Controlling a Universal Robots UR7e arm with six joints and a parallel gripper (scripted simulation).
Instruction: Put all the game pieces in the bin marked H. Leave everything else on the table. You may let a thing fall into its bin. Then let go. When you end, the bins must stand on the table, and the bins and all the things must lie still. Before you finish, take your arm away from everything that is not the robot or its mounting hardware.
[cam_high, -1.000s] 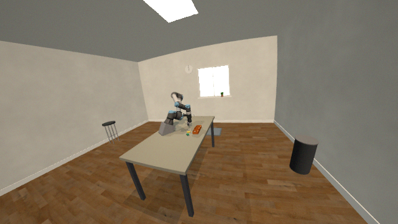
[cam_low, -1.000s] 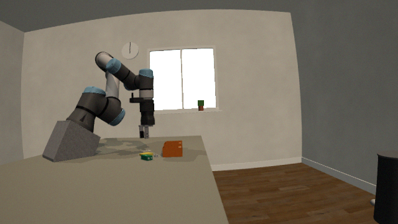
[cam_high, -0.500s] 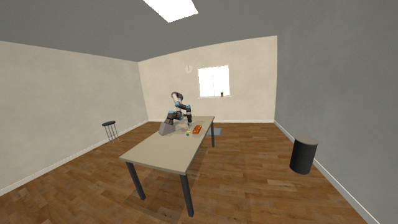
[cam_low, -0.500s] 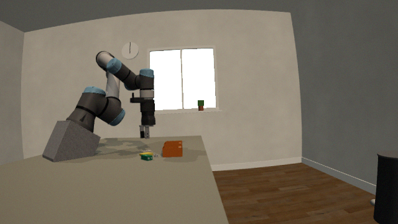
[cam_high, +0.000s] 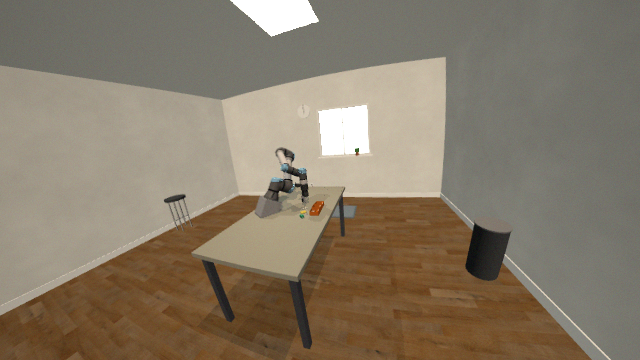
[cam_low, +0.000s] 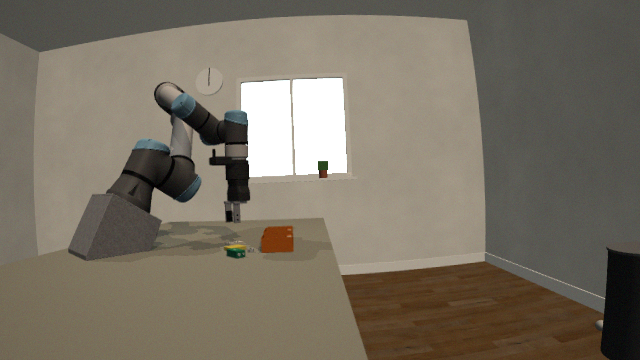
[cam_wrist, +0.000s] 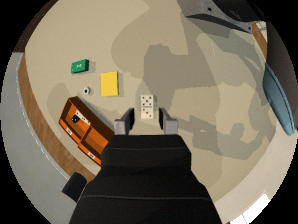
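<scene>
The dark piece is 16 cm ahead of my hand, 9 cm to the right of it and 7 cm below it. The rest, counted from my hand: yellow flat piece 3 cm ahead, 9 cm to the right, 8 cm below; then orange bin 14 cm ahead, 6 cm below; then grey thing 9 cm ahead, 12 cm to the right, 8 cm below.
</scene>
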